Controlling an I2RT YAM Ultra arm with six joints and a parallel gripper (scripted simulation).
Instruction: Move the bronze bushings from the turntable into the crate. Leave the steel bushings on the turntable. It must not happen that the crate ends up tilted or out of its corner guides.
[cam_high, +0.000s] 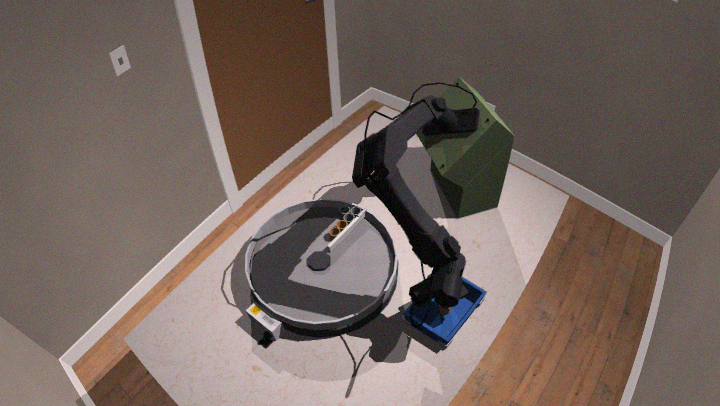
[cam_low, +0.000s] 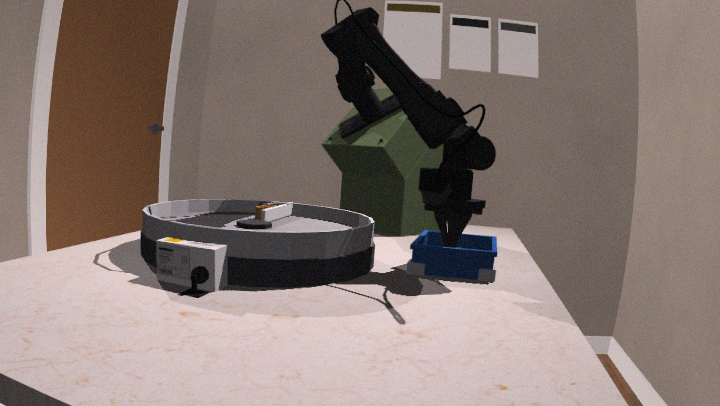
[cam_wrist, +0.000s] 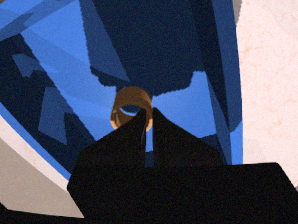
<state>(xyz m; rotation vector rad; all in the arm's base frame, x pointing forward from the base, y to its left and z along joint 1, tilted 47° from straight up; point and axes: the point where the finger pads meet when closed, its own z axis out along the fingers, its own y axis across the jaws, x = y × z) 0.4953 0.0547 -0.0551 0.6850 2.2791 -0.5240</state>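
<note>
My gripper is now 10 mm to the right of the blue crate, 10 mm short of it and 10 mm above it. From my hand the other things lie so: grey turntable 350 mm to the right, 30 mm behind, 20 mm above.
</note>
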